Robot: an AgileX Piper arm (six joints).
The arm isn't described. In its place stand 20 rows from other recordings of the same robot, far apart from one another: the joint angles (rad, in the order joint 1, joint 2, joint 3, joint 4, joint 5, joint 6), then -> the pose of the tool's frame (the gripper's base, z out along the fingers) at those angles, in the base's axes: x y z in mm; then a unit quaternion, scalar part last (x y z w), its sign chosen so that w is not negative.
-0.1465, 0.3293, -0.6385, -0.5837, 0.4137, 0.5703 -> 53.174 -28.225 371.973 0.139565 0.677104 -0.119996 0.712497
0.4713, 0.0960, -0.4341, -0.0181, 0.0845, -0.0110 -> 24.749 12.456 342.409 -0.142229 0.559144 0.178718 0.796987
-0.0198, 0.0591, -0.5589, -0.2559, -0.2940, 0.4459 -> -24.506 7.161 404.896 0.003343 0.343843 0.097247 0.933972
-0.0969, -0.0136, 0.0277, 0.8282, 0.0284, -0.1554 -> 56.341 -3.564 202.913 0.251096 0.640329 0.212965 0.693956
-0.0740, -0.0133, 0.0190, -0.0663, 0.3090, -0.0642 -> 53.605 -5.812 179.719 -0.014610 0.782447 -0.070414 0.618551
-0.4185, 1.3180, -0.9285, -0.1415, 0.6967, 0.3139 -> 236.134 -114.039 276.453 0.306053 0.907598 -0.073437 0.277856
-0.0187, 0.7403, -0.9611, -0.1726, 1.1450, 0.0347 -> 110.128 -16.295 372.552 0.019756 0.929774 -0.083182 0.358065
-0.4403, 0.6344, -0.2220, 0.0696, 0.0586, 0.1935 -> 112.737 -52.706 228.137 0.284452 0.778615 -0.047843 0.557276
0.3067, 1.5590, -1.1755, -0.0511, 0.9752, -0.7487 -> 295.156 89.438 266.790 -0.507277 0.848484 -0.055159 0.140366
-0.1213, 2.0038, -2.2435, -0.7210, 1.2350, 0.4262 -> 423.036 -108.705 412.984 0.237696 0.852298 -0.302420 0.354445
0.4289, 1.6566, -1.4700, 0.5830, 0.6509, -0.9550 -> 334.630 186.401 345.061 -0.452452 0.765780 0.142904 0.434105
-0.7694, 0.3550, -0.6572, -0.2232, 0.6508, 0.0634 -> 34.359 -50.265 350.649 0.292138 0.732748 -0.310049 0.530666
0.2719, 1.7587, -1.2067, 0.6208, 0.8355, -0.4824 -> 331.081 133.061 224.039 -0.187117 0.940721 0.237199 0.154167
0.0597, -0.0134, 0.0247, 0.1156, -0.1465, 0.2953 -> 54.227 1.706 218.748 0.115218 0.613941 0.176470 0.760697
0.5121, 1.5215, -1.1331, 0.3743, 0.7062, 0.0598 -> 268.762 175.845 280.537 -0.111821 0.942743 0.226071 0.218229
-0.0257, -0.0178, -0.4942, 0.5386, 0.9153, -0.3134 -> -6.693 37.187 296.303 -0.104464 0.773419 0.166658 0.602607
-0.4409, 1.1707, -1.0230, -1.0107, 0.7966, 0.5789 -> 192.263 -151.676 366.574 0.228909 0.811364 -0.420434 0.335446
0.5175, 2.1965, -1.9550, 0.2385, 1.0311, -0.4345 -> 410.104 254.672 230.330 -0.410592 0.884727 0.119670 0.185344
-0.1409, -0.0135, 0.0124, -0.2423, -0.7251, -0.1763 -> 29.372 10.459 266.180 -0.114392 0.365032 -0.199397 0.902168
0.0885, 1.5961, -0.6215, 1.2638, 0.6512, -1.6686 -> 248.263 74.815 157.128 -0.324947 0.872131 0.248051 0.268827
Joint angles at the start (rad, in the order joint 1, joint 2, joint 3, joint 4, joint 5, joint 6):
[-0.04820 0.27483 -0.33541 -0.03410 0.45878 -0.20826]
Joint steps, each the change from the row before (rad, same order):
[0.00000 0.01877 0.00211 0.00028 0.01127 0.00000]
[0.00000 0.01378 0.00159 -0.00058 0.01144 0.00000]
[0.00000 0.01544 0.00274 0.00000 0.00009 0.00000]
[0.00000 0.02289 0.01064 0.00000 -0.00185 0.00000]
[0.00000 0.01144 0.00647 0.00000 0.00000 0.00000]
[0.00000 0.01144 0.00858 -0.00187 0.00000 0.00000]
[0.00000 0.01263 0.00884 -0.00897 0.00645 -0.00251]
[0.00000 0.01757 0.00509 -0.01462 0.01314 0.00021]
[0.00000 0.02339 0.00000 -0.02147 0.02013 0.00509]
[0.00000 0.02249 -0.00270 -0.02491 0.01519 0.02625]
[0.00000 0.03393 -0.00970 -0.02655 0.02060 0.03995]
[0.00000 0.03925 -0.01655 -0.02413 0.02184 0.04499]
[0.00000 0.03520 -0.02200 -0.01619 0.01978 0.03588]
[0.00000 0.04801 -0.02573 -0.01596 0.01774 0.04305]
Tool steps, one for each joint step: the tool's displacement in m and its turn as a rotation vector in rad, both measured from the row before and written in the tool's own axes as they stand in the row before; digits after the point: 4 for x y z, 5 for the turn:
[0.0021 0.0005 0.0032 -0.00739 0.03129 -0.00007]
[0.0018 0.0004 0.0024 -0.00574 0.02618 -0.00076]
[0.0011 0.0003 0.0028 -0.00432 0.01775 -0.00029]
[0.0034 0.0009 0.0049 -0.00755 0.03076 -0.00053]
[0.0021 0.0006 0.0026 -0.00424 0.01740 -0.00028]
[0.0028 0.0006 0.0028 -0.00391 0.01962 -0.00199]
[0.0035 0.0005 0.0030 -0.00249 0.02800 -0.01086]
[0.0031 0.0002 0.0032 -0.00174 0.03620 -0.01323]
[0.0024 -0.0004 0.0033 -0.00014 0.04439 -0.01446]
[0.0011 -0.0009 0.0028 0.00406 0.03634 0.00379]
[-0.0004 -0.0014 0.0034 0.00407 0.04588 0.01574]
[-0.0023 -0.0018 0.0032 0.00495 0.04519 0.02286]
[-0.0042 -0.0019 0.0018 0.00464 0.03325 0.02120]
[-0.0055 -0.0019 0.0033 0.00432 0.03984 0.02764]

